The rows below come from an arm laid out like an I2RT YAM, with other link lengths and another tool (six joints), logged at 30 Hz.
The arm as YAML. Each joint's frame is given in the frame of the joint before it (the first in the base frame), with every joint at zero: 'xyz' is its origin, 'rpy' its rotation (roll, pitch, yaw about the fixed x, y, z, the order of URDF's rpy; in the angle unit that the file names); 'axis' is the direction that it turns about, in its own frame. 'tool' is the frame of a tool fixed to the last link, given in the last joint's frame.
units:
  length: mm
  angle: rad
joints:
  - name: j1
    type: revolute
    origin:
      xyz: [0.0, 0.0, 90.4]
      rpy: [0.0, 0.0, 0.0]
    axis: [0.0, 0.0, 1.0]
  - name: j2
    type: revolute
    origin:
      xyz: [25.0, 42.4, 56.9]
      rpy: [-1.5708, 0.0, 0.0]
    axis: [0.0, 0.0, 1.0]
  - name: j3
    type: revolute
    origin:
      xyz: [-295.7, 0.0, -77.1]
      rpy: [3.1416, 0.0, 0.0]
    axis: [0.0, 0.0, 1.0]
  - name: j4
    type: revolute
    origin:
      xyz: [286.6, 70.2, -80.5]
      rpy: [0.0, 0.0, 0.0]
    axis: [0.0, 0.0, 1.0]
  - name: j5
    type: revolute
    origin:
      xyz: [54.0, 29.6, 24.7]
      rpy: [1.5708, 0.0, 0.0]
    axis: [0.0, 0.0, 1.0]
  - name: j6
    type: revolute
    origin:
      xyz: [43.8, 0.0, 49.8]
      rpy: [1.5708, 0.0, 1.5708]
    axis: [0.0, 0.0, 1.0]
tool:
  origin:
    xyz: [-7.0, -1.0, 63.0]
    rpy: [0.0, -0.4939, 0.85]
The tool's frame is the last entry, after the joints.
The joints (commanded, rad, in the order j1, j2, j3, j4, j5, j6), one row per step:
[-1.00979 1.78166 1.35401 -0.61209 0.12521 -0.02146]
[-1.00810 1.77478 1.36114 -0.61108 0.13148 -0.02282]
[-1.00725 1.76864 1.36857 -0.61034 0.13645 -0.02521]
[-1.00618 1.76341 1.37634 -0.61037 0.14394 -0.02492]
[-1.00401 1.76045 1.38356 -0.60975 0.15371 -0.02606]
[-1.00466 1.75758 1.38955 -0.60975 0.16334 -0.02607]
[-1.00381 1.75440 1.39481 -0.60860 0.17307 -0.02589]
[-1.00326 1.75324 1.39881 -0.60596 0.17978 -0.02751]
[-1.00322 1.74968 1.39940 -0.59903 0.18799 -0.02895]
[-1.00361 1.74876 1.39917 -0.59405 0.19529 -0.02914]
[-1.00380 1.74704 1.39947 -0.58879 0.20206 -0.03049]
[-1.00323 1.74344 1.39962 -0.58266 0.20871 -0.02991]
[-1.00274 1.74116 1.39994 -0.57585 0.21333 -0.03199]
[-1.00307 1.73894 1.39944 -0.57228 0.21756 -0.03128]
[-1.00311 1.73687 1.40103 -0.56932 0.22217 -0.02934]
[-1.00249 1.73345 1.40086 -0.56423 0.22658 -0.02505]
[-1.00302 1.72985 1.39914 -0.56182 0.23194 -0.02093]
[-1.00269 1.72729 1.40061 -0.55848 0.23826 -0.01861]
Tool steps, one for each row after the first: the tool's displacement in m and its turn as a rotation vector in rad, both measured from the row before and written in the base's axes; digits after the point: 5 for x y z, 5 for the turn. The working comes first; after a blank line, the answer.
Tool pose at each row, in the base's axes (x y z in m, rotation vector in rad; the steps are taken from these numbers as rounded here):
[0.24740 -0.36605 0.23298 0.21158 2.31458 -0.69393]
[0.24795 -0.36679 0.23848 0.20561 2.30571 -0.71145]
[0.24833 -0.36767 0.24379 0.19942 2.29705 -0.72737]
[0.24855 -0.36861 0.24884 0.19710 2.28972 -0.74474]
[0.24905 -0.36954 0.25282 0.19278 2.28577 -0.76180]
[0.24833 -0.37088 0.25630 0.19358 2.28304 -0.77868]
[0.24815 -0.37181 0.25974 0.19286 2.27944 -0.79548]
[0.24824 -0.37282 0.26197 0.19014 2.27656 -0.80787]
[0.24785 -0.37379 0.26430 0.18800 2.27143 -0.82462]
[0.24731 -0.37472 0.26507 0.18875 2.27008 -0.83646]
[0.24692 -0.37560 0.26640 0.18753 2.26746 -0.84887]
[0.24675 -0.37617 0.26856 0.18733 2.26152 -0.86298]
[0.24688 -0.37687 0.27025 0.18373 2.25612 -0.87452]
[0.24643 -0.37728 0.27135 0.18506 2.25307 -0.88307]
[0.24621 -0.37787 0.27315 0.18741 2.24839 -0.89296]
[0.24616 -0.37815 0.27505 0.19151 2.24089 -0.90379]
[0.24524 -0.37821 0.27622 0.19763 2.23762 -0.91296]
[0.24496 -0.37874 0.27826 0.20040 2.23262 -0.92486]

[0.00055 -0.00074 0.00550 -0.01580 -0.00277 -0.00037]
[0.00038 -0.00088 0.00531 -0.01475 -0.00285 0.00026]
[0.00022 -0.00094 0.00505 -0.01429 -0.00175 -0.00320]
[0.00050 -0.00093 0.00398 -0.01369 0.00173 -0.00223]
[-0.00072 -0.00134 0.00348 -0.01178 0.00201 -0.00598]
[-0.00018 -0.00093 0.00344 -0.01238 0.00154 -0.00477]
[0.00009 -0.00101 0.00223 -0.00979 0.00138 -0.00197]
[-0.00039 -0.00097 0.00233 -0.01316 0.00053 -0.00355]
[-0.00054 -0.00093 0.00077 -0.00799 0.00206 -0.00450]
[-0.00039 -0.00088 0.00133 -0.00928 0.00150 -0.00312]
[-0.00017 -0.00057 0.00216 -0.01112 -0.00116 -0.00385]
[0.00013 -0.00070 0.00169 -0.01020 -0.00068 -0.00068]
[-0.00045 -0.00041 0.00110 -0.00616 -0.00046 -0.00347]
[-0.00022 -0.00059 0.00180 -0.00727 -0.00170 -0.00436]
[-0.00005 -0.00028 0.00190 -0.00830 -0.00428 -0.00540]
[-0.00092 -0.00006 0.00117 -0.00530 -0.00140 -0.00701]
[-0.00028 -0.00053 0.00204 -0.00855 -0.00132 -0.00540]

